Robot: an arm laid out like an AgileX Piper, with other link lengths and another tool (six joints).
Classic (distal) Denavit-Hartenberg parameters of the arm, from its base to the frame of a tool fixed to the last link. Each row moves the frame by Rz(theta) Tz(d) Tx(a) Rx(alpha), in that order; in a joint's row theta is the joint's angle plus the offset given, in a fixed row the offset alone. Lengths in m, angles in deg.
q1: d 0.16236, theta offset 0, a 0, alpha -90
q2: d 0, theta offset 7.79, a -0.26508, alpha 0
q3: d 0, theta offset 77.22, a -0.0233, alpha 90
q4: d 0.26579, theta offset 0, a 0, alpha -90
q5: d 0, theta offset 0, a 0, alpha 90
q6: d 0.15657, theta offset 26, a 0.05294, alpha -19.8
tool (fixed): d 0.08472, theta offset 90, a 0, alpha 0
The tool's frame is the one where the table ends.
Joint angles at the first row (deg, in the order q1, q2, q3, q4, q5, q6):
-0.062 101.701 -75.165 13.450 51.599 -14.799
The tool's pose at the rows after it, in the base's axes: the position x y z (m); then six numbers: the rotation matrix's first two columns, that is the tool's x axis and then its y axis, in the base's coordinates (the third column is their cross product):
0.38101 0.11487 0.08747 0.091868 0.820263 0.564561 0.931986 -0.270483 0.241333
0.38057 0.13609 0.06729 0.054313 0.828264 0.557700 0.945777 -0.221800 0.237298
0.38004 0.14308 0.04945 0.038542 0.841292 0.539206 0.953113 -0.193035 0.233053
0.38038 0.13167 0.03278 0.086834 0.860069 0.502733 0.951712 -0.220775 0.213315
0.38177 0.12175 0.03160 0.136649 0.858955 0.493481 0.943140 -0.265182 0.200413
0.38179 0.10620 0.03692 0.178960 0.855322 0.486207 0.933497 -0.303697 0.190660
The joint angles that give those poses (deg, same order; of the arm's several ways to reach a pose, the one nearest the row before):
4.381 105.464 -75.164 13.681 46.988 -15.179
7.749 108.555 -75.166 13.563 44.232 -15.195
9.437 111.036 -75.164 12.295 42.323 -14.648
9.113 113.059 -75.165 8.653 41.861 -10.714
7.972 113.190 -75.287 7.376 42.594 -8.182
5.900 112.278 -75.288 6.660 44.181 -7.249

